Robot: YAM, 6 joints.
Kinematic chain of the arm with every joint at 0, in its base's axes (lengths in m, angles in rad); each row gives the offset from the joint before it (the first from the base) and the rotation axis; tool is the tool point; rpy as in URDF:
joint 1: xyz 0 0 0.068 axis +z
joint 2: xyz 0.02 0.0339 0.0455 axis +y
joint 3: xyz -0.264 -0.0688 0 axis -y
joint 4: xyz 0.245 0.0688 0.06 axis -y
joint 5: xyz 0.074 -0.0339 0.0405 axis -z
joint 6: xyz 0.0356 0 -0.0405 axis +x
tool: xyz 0 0 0 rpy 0 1.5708 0
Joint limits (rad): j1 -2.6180..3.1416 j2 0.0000..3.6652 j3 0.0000..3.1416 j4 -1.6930..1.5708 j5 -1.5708..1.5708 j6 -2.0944..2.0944
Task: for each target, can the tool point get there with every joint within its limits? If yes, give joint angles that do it. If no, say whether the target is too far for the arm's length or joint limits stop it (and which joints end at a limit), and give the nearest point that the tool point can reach.
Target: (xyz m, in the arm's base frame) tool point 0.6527 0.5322 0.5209
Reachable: no: too far | nearest point 0.4501 0.3670 0.3914 | short by 0.292 m
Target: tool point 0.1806 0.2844 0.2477
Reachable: yes | joints 1.0273 1.5298 0.7702 0.7193 0.2122 -0.9979
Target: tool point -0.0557 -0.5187 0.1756
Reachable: yes | joints -1.6160 2.4344 1.6371 1.0698 1.1307 0.4221
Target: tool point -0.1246 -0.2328 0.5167
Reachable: yes | joints -1.9333 1.3960 1.7885 -0.4622 1.2693 0.3474
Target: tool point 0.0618 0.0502 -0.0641
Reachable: yes | joints 0.2874 2.7009 0.3147 0.2662 -1.0371 -1.6933
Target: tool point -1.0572 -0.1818 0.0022
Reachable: no: too far | nearest point -0.6397 -0.0133 0.0470 | short by 0.452 m
